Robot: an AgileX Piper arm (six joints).
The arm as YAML. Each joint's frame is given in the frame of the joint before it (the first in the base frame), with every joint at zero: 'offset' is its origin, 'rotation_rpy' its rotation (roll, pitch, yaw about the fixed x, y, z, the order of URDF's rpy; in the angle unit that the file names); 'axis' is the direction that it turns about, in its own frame. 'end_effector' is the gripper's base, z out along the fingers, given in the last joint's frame.
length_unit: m
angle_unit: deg
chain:
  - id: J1
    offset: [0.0, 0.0, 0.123]
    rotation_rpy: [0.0, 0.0, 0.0]
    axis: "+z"
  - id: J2
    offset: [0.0, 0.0, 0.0]
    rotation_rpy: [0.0, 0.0, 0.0]
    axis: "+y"
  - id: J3
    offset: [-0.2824, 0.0, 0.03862]
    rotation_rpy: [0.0, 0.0, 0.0]
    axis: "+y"
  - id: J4
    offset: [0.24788, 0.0, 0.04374]
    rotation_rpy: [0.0, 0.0, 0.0]
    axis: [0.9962, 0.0, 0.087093]
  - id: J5
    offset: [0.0, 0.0, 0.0]
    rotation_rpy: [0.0, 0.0, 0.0]
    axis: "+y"
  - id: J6
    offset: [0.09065, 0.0, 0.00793]
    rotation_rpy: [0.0, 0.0, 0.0]
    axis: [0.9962, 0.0, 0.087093]
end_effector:
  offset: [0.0, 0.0, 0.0]
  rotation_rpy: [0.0, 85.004, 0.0]
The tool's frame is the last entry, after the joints.
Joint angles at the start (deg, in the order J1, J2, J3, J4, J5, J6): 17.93 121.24 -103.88 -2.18 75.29 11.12
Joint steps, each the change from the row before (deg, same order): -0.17 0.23 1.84 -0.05 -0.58 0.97; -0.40 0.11 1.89 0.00 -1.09 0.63; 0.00 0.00 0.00 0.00 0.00 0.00; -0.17 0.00 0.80 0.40 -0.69 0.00; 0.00 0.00 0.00 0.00 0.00 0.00; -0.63 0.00 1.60 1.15 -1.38 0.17; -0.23 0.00 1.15 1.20 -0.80 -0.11; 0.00 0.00 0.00 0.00 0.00 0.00; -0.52 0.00 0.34 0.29 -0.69 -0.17; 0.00 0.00 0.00 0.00 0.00 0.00; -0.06 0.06 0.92 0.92 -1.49 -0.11; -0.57 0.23 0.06 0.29 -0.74 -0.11
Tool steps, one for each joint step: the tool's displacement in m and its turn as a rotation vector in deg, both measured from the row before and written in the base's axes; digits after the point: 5 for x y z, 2 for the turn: -0.00226 -0.00214 -0.00978 -0.46 1.38 -1.11; -0.00161 -0.00363 -0.00900 -0.25 0.85 -0.99; 0.00000 0.00000 0.00000 0.00 0.00 0.00; -0.00068 -0.00089 -0.00346 0.34 0.22 -0.26; 0.00000 0.00000 0.00000 0.00 0.00 0.00; -0.00103 -0.00337 -0.00688 0.99 0.53 -1.13; -0.00177 -0.00041 -0.00489 0.99 0.66 -0.52; 0.00000 0.00000 0.00000 0.00 0.00 0.00; 0.00111 -0.00323 -0.00144 0.36 -0.26 -0.46; 0.00000 0.00000 0.00000 0.00 0.00 0.00; -0.00036 0.00084 -0.00431 0.96 -0.26 -0.31; 0.00224 -0.00332 -0.00193 0.37 -0.37 -0.59
